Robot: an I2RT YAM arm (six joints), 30 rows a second.
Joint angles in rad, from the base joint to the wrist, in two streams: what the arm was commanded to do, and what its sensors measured. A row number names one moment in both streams.
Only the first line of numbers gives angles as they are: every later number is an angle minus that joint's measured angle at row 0.
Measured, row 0: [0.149, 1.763, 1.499, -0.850, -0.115, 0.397]
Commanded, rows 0 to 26: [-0.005, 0.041, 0.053, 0.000, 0.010, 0.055]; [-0.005, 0.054, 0.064, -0.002, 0.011, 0.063]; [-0.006, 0.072, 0.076, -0.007, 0.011, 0.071]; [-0.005, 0.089, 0.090, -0.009, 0.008, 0.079]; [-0.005, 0.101, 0.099, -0.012, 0.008, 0.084]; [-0.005, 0.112, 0.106, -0.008, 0.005, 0.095]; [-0.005, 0.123, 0.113, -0.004, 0.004, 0.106]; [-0.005, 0.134, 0.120, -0.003, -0.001, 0.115]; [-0.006, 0.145, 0.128, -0.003, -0.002, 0.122]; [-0.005, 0.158, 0.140, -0.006, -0.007, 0.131]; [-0.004, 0.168, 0.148, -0.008, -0.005, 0.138]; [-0.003, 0.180, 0.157, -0.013, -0.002, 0.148]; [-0.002, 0.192, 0.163, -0.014, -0.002, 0.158]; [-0.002, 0.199, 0.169, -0.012, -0.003, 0.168]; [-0.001, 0.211, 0.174, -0.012, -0.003, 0.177]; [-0.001, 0.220, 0.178, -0.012, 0.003, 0.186]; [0.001, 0.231, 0.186, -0.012, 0.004, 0.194]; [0.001, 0.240, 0.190, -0.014, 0.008, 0.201]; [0.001, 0.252, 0.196, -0.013, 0.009, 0.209]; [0.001, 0.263, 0.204, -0.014, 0.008, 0.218]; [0.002, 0.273, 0.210, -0.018, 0.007, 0.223]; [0.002, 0.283, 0.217, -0.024, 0.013, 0.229]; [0.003, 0.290, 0.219, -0.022, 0.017, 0.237]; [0.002, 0.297, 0.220, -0.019, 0.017, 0.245]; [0.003, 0.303, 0.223, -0.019, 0.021, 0.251]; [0.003, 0.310, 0.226, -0.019, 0.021, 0.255]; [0.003, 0.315, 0.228, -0.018, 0.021, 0.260]
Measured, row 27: [0.000, 0.293, 0.204, 0.004, 0.005, 0.225]
